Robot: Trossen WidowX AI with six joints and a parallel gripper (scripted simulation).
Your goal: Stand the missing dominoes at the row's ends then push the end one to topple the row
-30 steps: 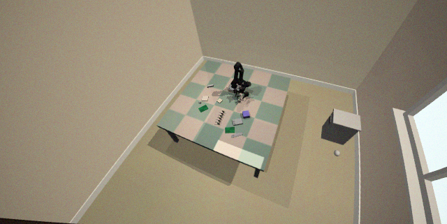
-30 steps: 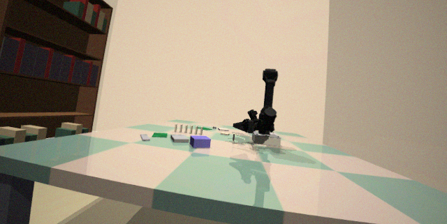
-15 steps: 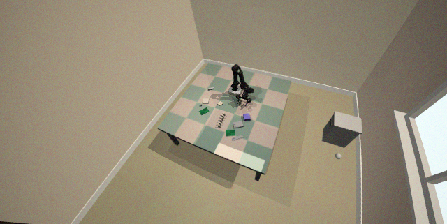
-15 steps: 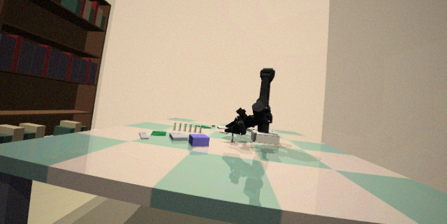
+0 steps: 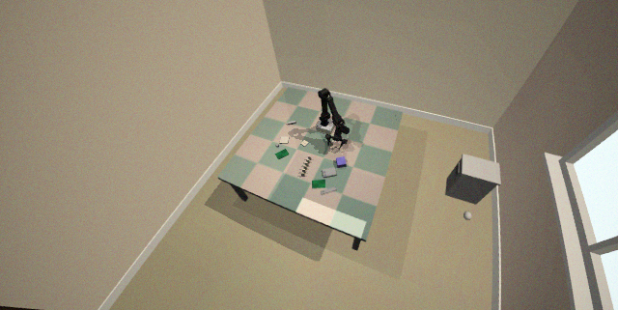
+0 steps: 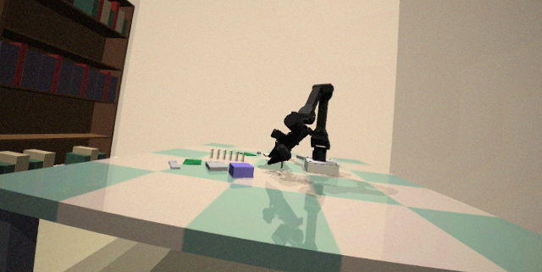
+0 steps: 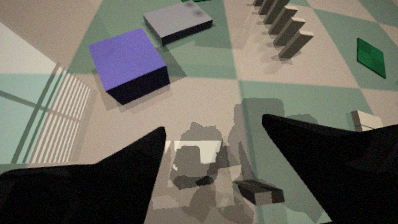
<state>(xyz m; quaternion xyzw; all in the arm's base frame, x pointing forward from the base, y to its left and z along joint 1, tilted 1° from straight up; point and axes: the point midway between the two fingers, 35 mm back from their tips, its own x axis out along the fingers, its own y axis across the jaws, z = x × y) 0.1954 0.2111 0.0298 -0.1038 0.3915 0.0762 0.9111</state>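
Right now my gripper tip is 11 cm to the right of the purple block, 7 cm short of it and 3 cm above it. From my gripper tip the other things lie so: grey plate: 20 cm ahead, 7 cm to the left, 4 cm below.
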